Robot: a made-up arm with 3 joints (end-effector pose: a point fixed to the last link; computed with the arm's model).
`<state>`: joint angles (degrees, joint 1 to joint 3).
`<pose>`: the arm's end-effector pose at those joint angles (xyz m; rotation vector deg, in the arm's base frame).
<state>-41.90 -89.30 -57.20</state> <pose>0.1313 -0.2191 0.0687 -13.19 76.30 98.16</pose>
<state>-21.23 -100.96 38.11</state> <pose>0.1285 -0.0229 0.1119 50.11 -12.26 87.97</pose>
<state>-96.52 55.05 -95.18</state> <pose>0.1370 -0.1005 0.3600 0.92 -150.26 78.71</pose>
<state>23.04 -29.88 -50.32</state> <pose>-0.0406 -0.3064 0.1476 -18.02 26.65 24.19</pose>
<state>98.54 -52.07 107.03</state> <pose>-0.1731 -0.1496 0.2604 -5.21 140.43 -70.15</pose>
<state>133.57 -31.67 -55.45</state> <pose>-0.0078 -0.3098 0.0811 -34.10 -75.99 -2.69</pose>
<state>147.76 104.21 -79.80</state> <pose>0.0955 0.0544 -0.0256 99.66 -47.37 43.91</pose>
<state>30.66 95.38 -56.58</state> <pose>-0.1838 0.0118 0.0688 66.25 19.60 -69.52</pose>
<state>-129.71 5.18 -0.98</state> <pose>0.0364 -0.2782 0.1741 -5.86 130.58 -2.81</pose>
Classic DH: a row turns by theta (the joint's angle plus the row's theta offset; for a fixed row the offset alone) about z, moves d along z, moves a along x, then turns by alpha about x. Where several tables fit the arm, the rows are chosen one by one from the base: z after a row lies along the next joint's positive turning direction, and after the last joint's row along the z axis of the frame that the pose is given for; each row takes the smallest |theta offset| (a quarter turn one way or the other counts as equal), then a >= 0, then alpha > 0; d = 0 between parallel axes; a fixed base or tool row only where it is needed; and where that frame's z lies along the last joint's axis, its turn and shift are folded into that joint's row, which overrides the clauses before.
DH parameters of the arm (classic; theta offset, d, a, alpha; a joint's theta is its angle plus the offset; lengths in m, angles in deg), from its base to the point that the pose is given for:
base (fixed): 0 0.13 0 90
joint 1: 0 0.11 -0.03 90
joint 2: 0 -0.11 -0.02 -90
joint 3: 0 0.17 0.01 -90
tool (fixed): 0 -0.11 0 0

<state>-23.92 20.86 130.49</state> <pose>0.0427 -0.2892 0.3178 -23.57 -105.24 -5.35</pose>
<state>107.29 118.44 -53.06</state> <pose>0.0046 0.0606 -0.0057 119.63 -32.96 -20.72</pose>
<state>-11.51 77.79 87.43</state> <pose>-0.1505 -0.2342 0.2781 -63.04 -63.24 -53.90</pose>
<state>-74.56 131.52 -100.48</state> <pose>0.0969 0.1000 0.2305 36.40 73.01 -158.17</pose>
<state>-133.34 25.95 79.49</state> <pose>0.0887 -0.3022 0.0786 -25.82 52.90 7.61</pose>
